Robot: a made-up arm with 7 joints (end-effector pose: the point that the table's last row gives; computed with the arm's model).
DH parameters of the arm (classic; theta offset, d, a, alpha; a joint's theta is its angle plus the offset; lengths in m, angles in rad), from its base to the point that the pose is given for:
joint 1: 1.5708 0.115 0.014 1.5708
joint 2: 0 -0.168 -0.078 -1.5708
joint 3: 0 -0.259 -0.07 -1.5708
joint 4: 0.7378 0 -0.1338 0
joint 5: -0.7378 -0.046 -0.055 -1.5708
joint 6: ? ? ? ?
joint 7: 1.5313 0 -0.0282 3.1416
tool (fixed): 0.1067 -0.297 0 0
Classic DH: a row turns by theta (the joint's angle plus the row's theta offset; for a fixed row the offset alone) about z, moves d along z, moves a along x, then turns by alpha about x.
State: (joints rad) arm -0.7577 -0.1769 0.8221 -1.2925 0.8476 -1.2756 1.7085
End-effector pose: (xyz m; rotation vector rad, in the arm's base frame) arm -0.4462 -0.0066 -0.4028 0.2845 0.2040 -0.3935
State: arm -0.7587 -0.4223 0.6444 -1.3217 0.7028 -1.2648 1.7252
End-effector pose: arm -0.5111 -0.0036 -0.3024 0.2364 0.2905 -0.6452
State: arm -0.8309 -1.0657 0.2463 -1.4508 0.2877 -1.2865 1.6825
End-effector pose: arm -0.5274 0.0716 -0.0742 0.1499 0.2054 -1.1121
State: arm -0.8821 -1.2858 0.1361 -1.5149 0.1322 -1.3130 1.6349
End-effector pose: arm -0.4993 0.1124 -0.0107 0.1373 0.1064 -1.1693
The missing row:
joint 6: 0.1462 0 0.2608 0
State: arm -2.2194 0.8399 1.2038 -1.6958 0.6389 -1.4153 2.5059
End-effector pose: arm 0.3939 0.1671 -0.3702 1.4350 -0.7345 -1.2613
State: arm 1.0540 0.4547 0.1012 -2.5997 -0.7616 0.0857 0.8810
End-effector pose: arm 0.2083 -0.1692 -0.1838 -1.1988 -2.1574 0.0222
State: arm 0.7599 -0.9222 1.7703 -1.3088 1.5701 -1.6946 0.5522
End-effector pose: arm 0.5638 -0.3014 -0.0580 0.7974 -0.8365 -2.2747
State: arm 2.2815 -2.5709 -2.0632 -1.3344 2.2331 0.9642 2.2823
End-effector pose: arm 0.5335 -0.3946 0.6796 -1.8356 -1.0539 1.2244
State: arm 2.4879 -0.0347 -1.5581 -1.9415 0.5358 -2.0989 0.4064
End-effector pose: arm -0.0482 -0.1044 -0.4994 1.6761 -0.7123 2.0863
